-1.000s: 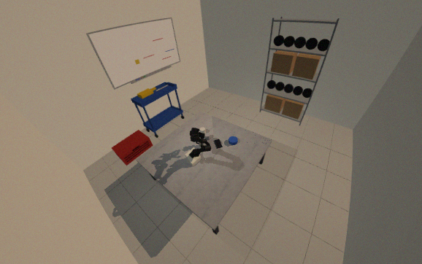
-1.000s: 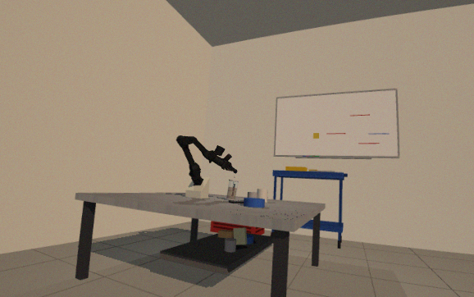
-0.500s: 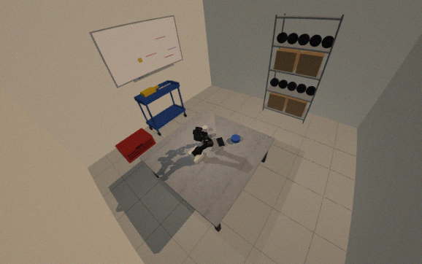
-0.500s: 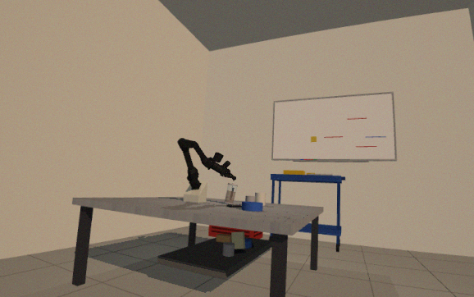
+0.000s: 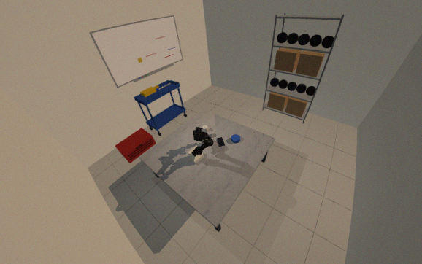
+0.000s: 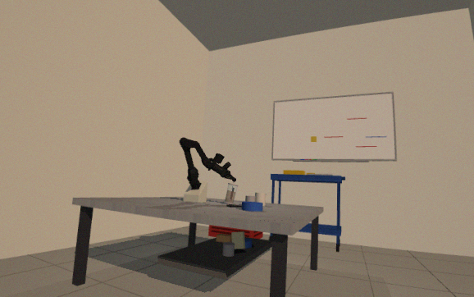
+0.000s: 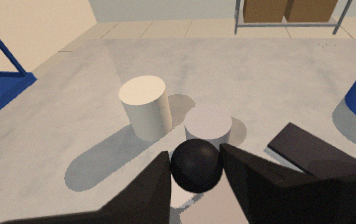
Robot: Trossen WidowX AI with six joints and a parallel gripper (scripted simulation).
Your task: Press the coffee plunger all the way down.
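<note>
Now: gripper tip 20 mm past the coffee press, 10 mm to the right of it and 90 mm above it. Also, from my gripper tip: white cylinder 160 mm ahead, 120 mm to the left, 130 mm below.
</note>
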